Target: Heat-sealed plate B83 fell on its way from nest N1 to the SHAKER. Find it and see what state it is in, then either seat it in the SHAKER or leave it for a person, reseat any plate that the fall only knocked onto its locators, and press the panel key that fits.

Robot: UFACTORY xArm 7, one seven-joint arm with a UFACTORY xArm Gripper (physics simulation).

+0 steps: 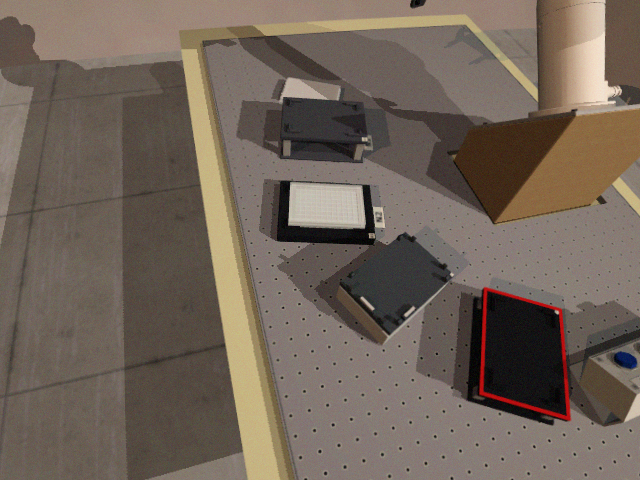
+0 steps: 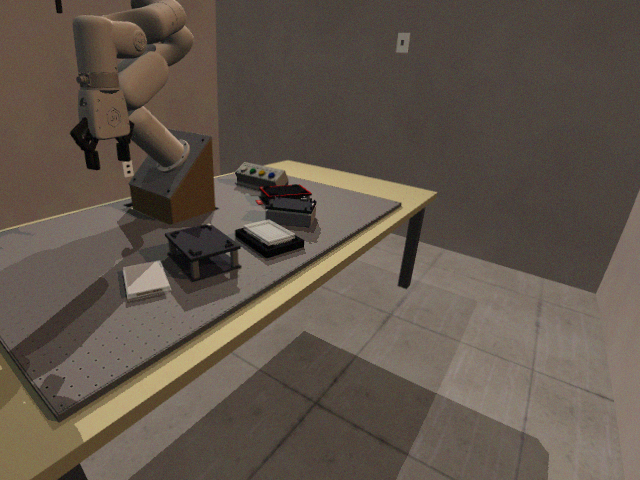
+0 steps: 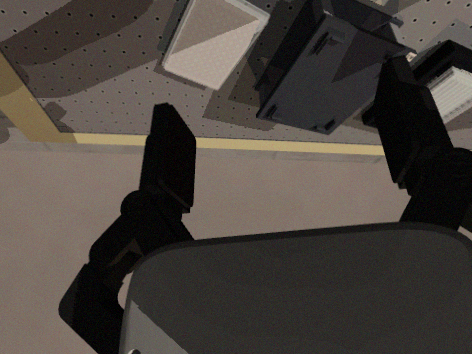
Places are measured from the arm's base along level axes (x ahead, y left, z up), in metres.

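Pixels of known places: gripper, between the fingertips: (image 2: 109, 165) (image 3: 274, 103); arm's base, origin of its link: (image 1: 569, 113) (image 2: 173, 156).
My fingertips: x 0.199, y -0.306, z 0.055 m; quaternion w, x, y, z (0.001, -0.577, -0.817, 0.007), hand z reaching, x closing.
Note:
For each thing: its top centre in the pictures, then the offset to it from my fingertips. "*": a spot on its surface instead.
- raised dark nest, centre of its top: (image 3: 327, 93) (image 1: 324, 115) (image 2: 201, 237) 0.164 m ahead, 0.111 m left, 0.165 m down
- second white plate, centre of its top: (image 1: 327, 202) (image 3: 434, 111) (image 2: 268, 229) 0.213 m ahead, 0.299 m left, 0.191 m down
- black nest N2, centre of its top: (image 1: 326, 206) (image 3: 432, 106) (image 2: 268, 233) 0.213 m ahead, 0.299 m left, 0.202 m down
- SHAKER, a spot on its surface: (image 1: 398, 284) (image 2: 294, 203) * 0.162 m ahead, 0.482 m left, 0.173 m down
- red-rimmed black tray, centre of its top: (image 1: 526, 347) (image 2: 285, 188) 0.019 m ahead, 0.614 m left, 0.182 m down
- key panel, centre of its top: (image 2: 261, 166) 0.171 m back, 0.694 m left, 0.144 m down
A pale, flat plate (image 1: 310, 88) (image 2: 145, 280) (image 3: 215, 45) lies on the pegboard beside a raised dark nest (image 1: 323, 118) (image 2: 202, 241) (image 3: 325, 75) with an empty top. Its label and seal cannot be read. A second white plate (image 1: 326, 204) (image 2: 268, 232) (image 3: 457, 95) rests on the black nest N2 (image 1: 325, 236) (image 2: 268, 250), off toward one long edge; whether it lies level is unclear. The grey box with a dark, cornered top, likely the SHAKER (image 1: 398, 284) (image 2: 290, 205), holds no plate. My gripper (image 2: 108, 161) (image 3: 274, 103) is open and empty, high above the table.
A red-rimmed black tray (image 1: 524, 353) (image 2: 285, 191) stands beyond the grey box. The key panel (image 1: 615, 379) (image 2: 261, 174) with coloured keys is beside it. The arm's wedge-shaped base (image 1: 542, 170) (image 2: 191, 180) stands at the back of the table.

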